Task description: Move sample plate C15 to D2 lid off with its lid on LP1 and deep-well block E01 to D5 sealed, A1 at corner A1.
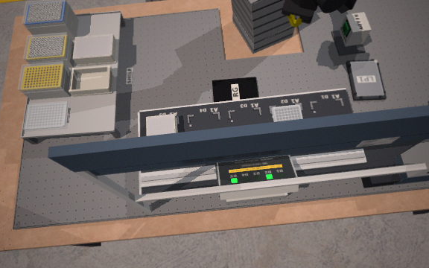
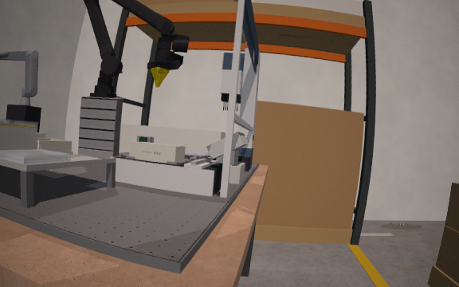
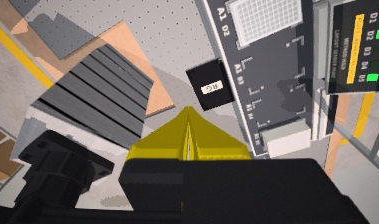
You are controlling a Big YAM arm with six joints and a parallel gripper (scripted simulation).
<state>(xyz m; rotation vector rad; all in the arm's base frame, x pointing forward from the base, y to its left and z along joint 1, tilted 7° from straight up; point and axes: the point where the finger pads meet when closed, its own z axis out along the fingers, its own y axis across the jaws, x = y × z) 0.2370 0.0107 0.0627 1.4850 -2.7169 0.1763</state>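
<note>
My gripper is now 11 cm past the ready key, 25 cm to the right of it and 23 cm above it. The rest, counted from my hand: clear plate lid: 5 cm ahead, 28 cm to the left, 30 cm below; then sample plate C15: 17 cm ahead, 2 cm to the right, 25 cm below; then black regrip nest RG: 1 cm behind, 14 cm to the right, 31 cm below.
</note>
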